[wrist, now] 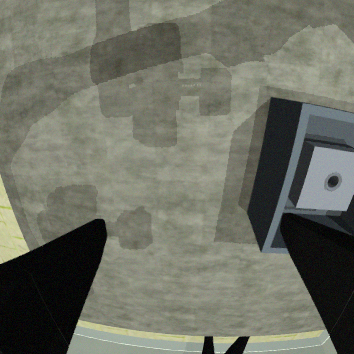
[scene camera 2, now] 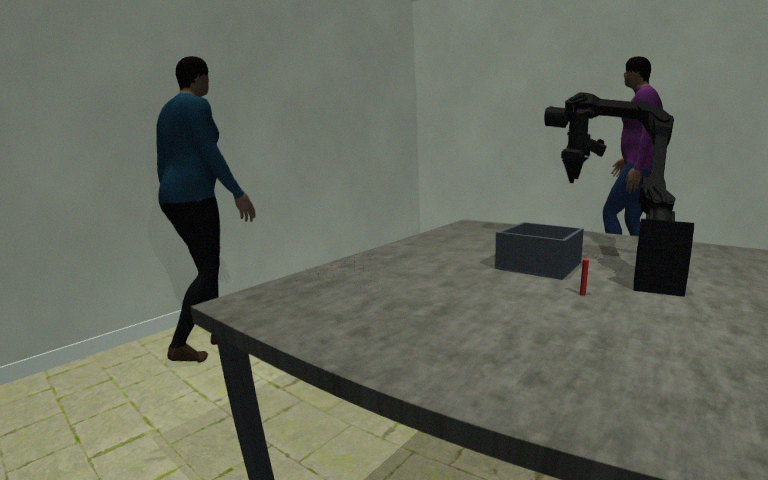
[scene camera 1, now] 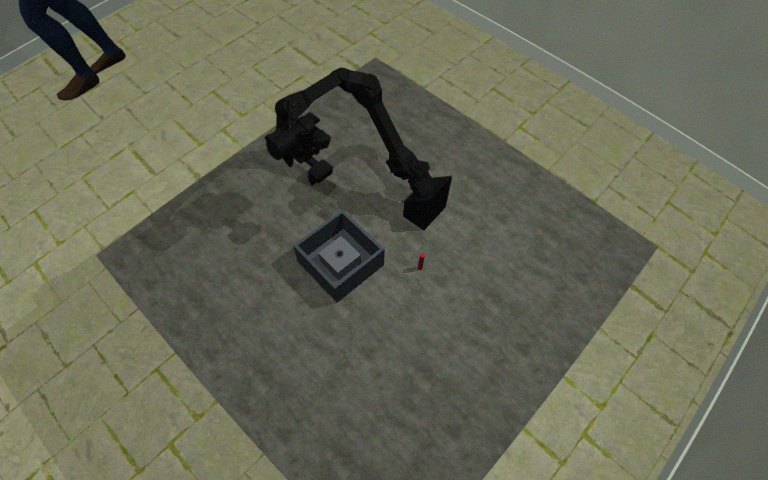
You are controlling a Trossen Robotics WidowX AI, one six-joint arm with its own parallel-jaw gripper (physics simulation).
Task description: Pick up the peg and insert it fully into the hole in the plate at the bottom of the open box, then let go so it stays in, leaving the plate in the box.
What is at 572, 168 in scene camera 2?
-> My gripper.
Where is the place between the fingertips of my gripper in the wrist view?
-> At 194, 225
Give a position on a dark blue-grey box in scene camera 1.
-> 372, 253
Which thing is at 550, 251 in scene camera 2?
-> A dark blue-grey box.
